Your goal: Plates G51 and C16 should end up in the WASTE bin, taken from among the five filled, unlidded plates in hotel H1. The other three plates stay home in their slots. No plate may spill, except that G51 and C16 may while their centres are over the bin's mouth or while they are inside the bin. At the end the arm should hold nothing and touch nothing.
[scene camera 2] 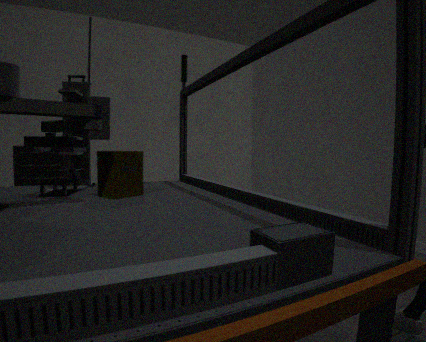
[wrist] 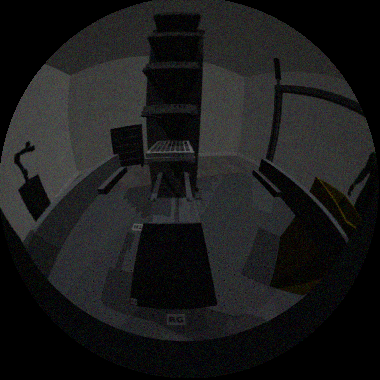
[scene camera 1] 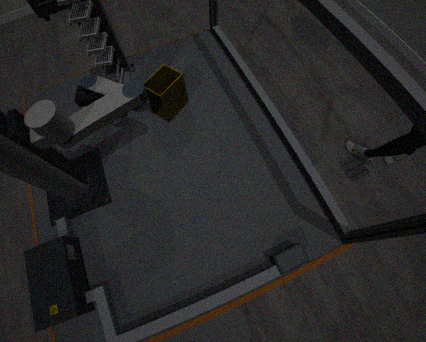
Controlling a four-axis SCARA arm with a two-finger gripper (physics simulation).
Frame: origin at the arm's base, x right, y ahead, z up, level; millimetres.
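Where they show: gripper, fingertip midpoint: [scene camera 2: 67,149] [wrist: 191,160] [scene camera 1: 106,71]; arm's base, origin of the base link: [scene camera 1: 77,186].
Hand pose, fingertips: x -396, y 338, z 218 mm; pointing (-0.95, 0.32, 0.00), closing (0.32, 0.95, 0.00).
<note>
Each offset is from my fingertips to the top centre of the thing.
Hotel H1 [scene camera 1: 113,37] [scene camera 2: 71,92] [wrist: 171,109] is a tall dark tower with several shelves. Pale gridded plates @(dx -141, dy +9, dz -11 mm) [scene camera 1: 104,56] [wrist: 171,148] sit in its slots; the wrist view looks slightly down on the lowest. Plate names are unreadable in the dark. The yellow WASTE bin @(dx +165, dy +230, dz -6 mm) [scene camera 1: 169,102] [scene camera 2: 121,175] [wrist: 305,250] stands upright, right of the hotel; its inside is dark and no plate shows there. My gripper [scene camera 1: 85,95] is open and empty, under the arm's far end and in front of the hotel, apart from the lowest plate. Its fingertips are not distinguishable.
A black stand [wrist: 175,265] labelled RG lies low between the wrist camera and the hotel. Low rails [scene camera 1: 292,140] [scene camera 2: 135,280] edge the table. A grey box @(dx +1064, dy +412, dz -131 mm) [scene camera 1: 291,258] [scene camera 2: 292,252] stands at the near corner. Part of a person [scene camera 1: 395,147] shows outside the rail.
</note>
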